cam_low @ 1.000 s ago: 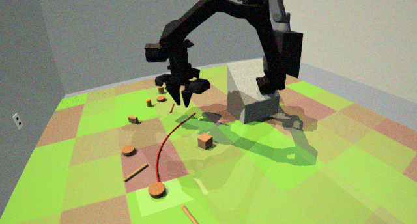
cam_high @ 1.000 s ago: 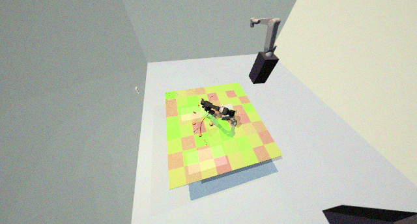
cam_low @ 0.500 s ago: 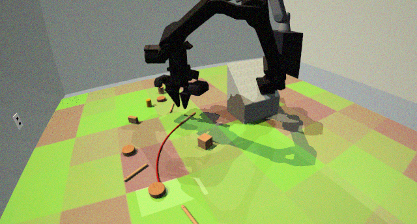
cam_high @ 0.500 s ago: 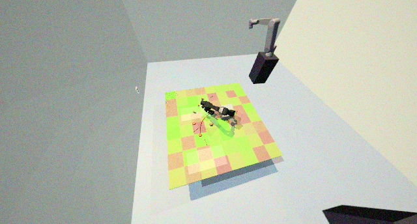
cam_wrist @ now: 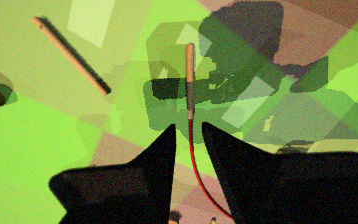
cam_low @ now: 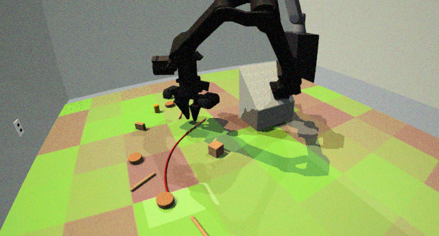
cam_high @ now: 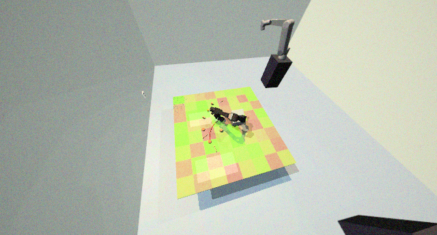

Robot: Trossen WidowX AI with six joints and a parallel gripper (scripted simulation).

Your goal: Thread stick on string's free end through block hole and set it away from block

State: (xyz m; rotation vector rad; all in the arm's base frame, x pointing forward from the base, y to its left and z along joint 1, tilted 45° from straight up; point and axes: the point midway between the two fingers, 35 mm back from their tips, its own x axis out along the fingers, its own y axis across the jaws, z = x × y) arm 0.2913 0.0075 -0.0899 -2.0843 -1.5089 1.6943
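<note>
Right now my gripper tip is 2 cm past the thin wooden stick, 1 cm to the left of it and 3 cm above it. From my gripper tip the other things lie so: round wooden button (14 cm ahead, 28 cm to the left, 2 cm below); then small block (18 cm ahead, 7 cm to the right, 2 cm below).
</note>
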